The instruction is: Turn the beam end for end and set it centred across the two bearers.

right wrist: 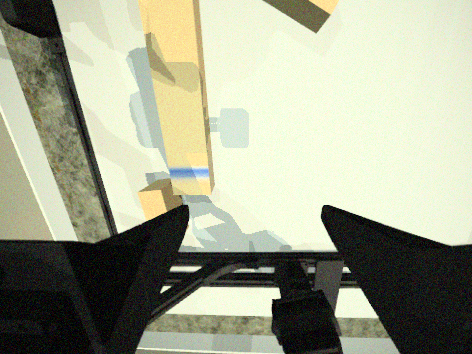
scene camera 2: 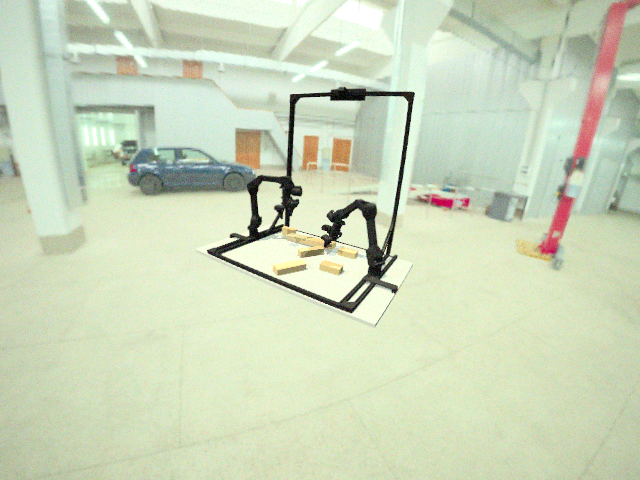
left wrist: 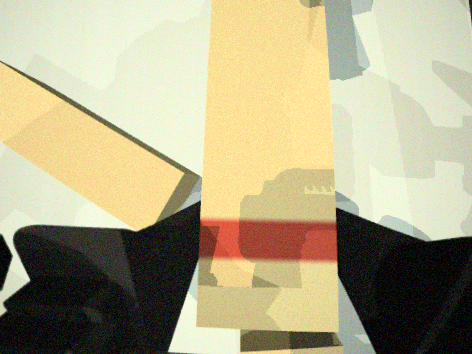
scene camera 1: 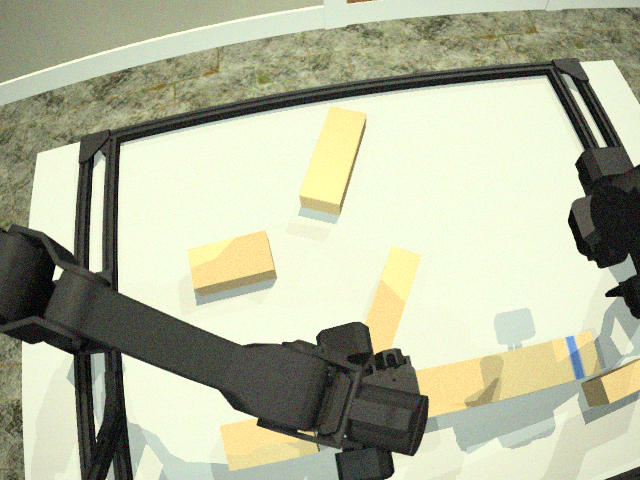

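Where they show: left gripper, fingertip midpoint: (scene camera 2: 327, 245) (left wrist: 261, 206); right gripper, fingertip midpoint: (right wrist: 254, 211) (scene camera 2: 286, 217); left arm's base at its link origin: (scene camera 2: 374, 274); right arm's base at its link origin: (right wrist: 290, 273) (scene camera 2: 253, 236).
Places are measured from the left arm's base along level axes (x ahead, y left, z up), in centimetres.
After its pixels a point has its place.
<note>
The long wooden beam (scene camera 1: 537, 364) {z 2.7, x 62.7, y -16.7 cm} (scene camera 2: 305, 240) {z 2.3, x 55.5, y -13.8 cm} (left wrist: 270, 125) {z 4.2, x 44.1, y -16.8 cm} (right wrist: 182, 125) {z 2.8, x 61.9, y -17.0 cm} has a red band near one end and a blue band near the other. My left gripper (left wrist: 261, 206) {z 1.7, x 39.8, y -16.6 cm} is shut on it at the red end; its fingers are hidden under the wrist in scene camera 1. The blue end points right in scene camera 1. A shadow lies beside the beam; its height is unclear. My right gripper (right wrist: 254, 211) {z 17.1, x 67.9, y -7.6 cm} is open and empty, away from the blue end. Wooden blocks lie near the red end (scene camera 1: 273, 444) {z 1.9, x 25.7, y -19.6 cm} and the blue end (scene camera 1: 615, 386) {z 4.4, x 72.9, y -22.9 cm} (right wrist: 160, 200) {z 4.4, x 72.7, y -21.5 cm}. I cannot tell which blocks are the bearers.
Other wooden blocks lie farther up scene camera 1: one long block (scene camera 1: 333, 160) {z 1.9, x 41.2, y 20.6 cm} (scene camera 2: 289, 267) {z 1.6, x 39.8, y 25.0 cm}, one shorter block (scene camera 1: 232, 263) {z 1.9, x 23.7, y 6.6 cm} (scene camera 2: 330, 267) {z 1.5, x 22.4, y 10.2 cm} and a narrow block (scene camera 1: 392, 299) {z 2.5, x 44.9, y -3.1 cm} (left wrist: 90, 140) {z 2.5, x 43.9, y -6.0 cm} beside the left gripper. A black frame (scene camera 1: 330, 94) {z -0.3, x 43.5, y 36.0 cm} (scene camera 2: 273, 280) {z -0.9, x 40.1, y 37.9 cm} borders the table.
</note>
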